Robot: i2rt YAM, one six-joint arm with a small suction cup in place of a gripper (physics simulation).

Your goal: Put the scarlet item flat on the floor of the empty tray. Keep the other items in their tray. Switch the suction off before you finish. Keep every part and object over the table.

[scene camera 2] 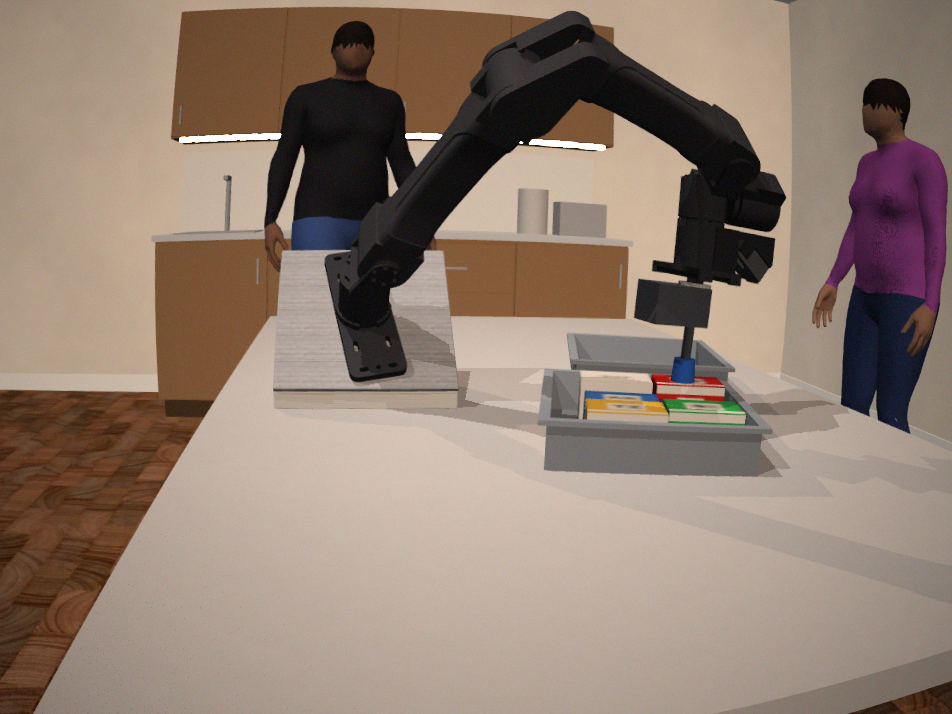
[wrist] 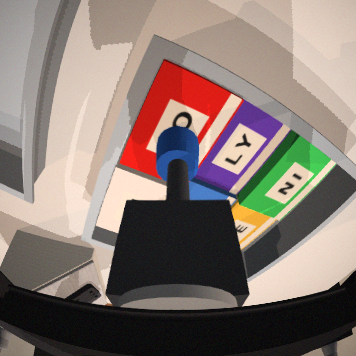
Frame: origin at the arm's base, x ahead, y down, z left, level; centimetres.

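Seen in the pictures: hand at its tool point: (scene camera 2: pixel 680 389) (wrist: pixel 177 138); arm's base at its link origin: (scene camera 2: pixel 362 313).
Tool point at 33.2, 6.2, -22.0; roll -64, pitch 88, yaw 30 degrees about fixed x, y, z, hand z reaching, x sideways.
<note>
Pixels of each thing's middle, then the offset from my tool point to it, as dx, dy, dz. Level surfaces: height alone.
- scarlet box at the middle of its body: (wrist: pixel 176 117) (scene camera 2: pixel 686 400) +1.0, +1.5, +0.1
- filled grey tray at the middle of its body: (wrist: pixel 223 199) (scene camera 2: pixel 644 418) -7.8, +1.7, -5.0
- purple box at the middle of its body: (wrist: pixel 235 140) -1.2, +2.3, -5.0
- cream box at the middle of its body: (wrist: pixel 136 191) (scene camera 2: pixel 614 397) -7.0, +1.5, +3.8
- empty grey tray at the middle of its body: (scene camera 2: pixel 643 365) +7.8, +1.7, +22.0
- table at its surface level: dy +4.2
The scarlet box (scene camera 2: pixel 707 380) (wrist: pixel 175 82) lies flat in a corner of the filled grey tray (scene camera 2: pixel 653 429) (wrist: pixel 106 180). My suction cup (scene camera 2: pixel 682 379) (wrist: pixel 177 137) is blue and rests on top of the scarlet box, covering part of its label. The box sits about level with its neighbours. A purple box (wrist: pixel 255 117) and a cream box (scene camera 2: pixel 615 377) (wrist: pixel 122 190) lie beside it. Blue (scene camera 2: pixel 607 396) (wrist: pixel 210 191), green (scene camera 2: pixel 705 405) (wrist: pixel 300 152) and yellow (scene camera 2: pixel 624 406) (wrist: pixel 247 212) boxes share the tray. The empty grey tray (scene camera 2: pixel 630 349) (wrist: pixel 30 185) shows partly.
The empty tray stands behind the filled one in the scene view, with a narrow gap between them in the wrist view. The arm's slanted base block (scene camera 2: pixel 307 330) (wrist: pixel 47 255) stands to the left. Two people (scene camera 2: pixel 349 153) (scene camera 2: pixel 895 222) stand beyond the table (scene camera 2: pixel 384 553).
</note>
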